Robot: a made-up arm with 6 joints. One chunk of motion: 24 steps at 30 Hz.
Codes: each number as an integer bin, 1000 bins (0 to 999) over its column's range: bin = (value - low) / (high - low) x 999, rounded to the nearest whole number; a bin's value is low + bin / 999 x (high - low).
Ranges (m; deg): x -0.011..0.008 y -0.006..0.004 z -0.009..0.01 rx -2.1..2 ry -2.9..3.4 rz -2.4..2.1
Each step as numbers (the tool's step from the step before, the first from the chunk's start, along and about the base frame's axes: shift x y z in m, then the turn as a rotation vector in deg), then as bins.
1 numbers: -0.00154 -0.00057 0.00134 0.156 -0.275 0.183
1 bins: 497 542 544 550 416 573
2 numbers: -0.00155 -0.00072 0.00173 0.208 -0.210 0.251
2 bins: 497 527 564 562 427 589
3 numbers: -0.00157 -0.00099 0.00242 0.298 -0.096 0.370
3 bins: 496 500 600 584 445 615
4 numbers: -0.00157 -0.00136 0.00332 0.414 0.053 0.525
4 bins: 496 464 648 613 468 649
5 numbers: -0.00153 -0.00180 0.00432 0.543 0.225 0.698
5 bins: 498 420 700 644 496 688
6 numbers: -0.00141 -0.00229 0.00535 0.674 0.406 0.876
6 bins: 504 371 755 676 524 727
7 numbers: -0.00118 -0.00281 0.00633 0.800 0.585 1.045
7 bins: 516 319 806 707 553 765
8 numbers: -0.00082 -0.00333 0.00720 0.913 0.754 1.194
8 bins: 535 267 852 734 579 798
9 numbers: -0.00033 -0.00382 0.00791 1.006 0.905 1.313
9 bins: 561 218 889 757 603 824
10 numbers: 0.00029 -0.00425 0.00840 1.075 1.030 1.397
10 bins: 594 175 915 774 623 843
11 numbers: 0.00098 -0.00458 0.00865 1.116 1.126 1.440
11 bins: 630 142 928 784 638 852
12 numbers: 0.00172 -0.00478 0.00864 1.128 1.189 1.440
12 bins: 669 122 927 787 648 852
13 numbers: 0.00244 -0.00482 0.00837 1.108 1.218 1.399
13 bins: 707 118 913 782 653 843
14 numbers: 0.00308 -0.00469 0.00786 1.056 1.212 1.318
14 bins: 740 131 886 769 652 825
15 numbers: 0.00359 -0.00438 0.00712 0.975 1.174 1.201
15 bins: 767 162 848 749 646 799
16 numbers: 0.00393 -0.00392 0.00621 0.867 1.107 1.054
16 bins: 785 208 800 723 635 767
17 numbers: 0.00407 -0.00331 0.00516 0.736 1.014 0.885
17 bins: 792 269 745 691 621 729
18 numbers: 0.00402 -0.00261 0.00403 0.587 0.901 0.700
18 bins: 790 339 685 655 603 688
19 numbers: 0.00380 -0.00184 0.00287 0.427 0.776 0.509
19 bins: 778 416 624 616 583 646
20 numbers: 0.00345 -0.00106 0.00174 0.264 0.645 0.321
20 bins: 760 494 565 576 562 604
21 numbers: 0.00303 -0.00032 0.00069 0.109 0.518 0.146
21 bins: 738 567 509 538 542 565
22 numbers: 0.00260 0.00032 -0.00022 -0.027 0.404 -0.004
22 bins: 715 631 462 505 524 532
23 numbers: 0.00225 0.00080 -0.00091 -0.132 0.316 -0.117
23 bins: 697 679 425 480 510 507
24 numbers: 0.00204 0.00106 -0.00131 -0.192 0.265 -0.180
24 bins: 686 705 404 465 502 493
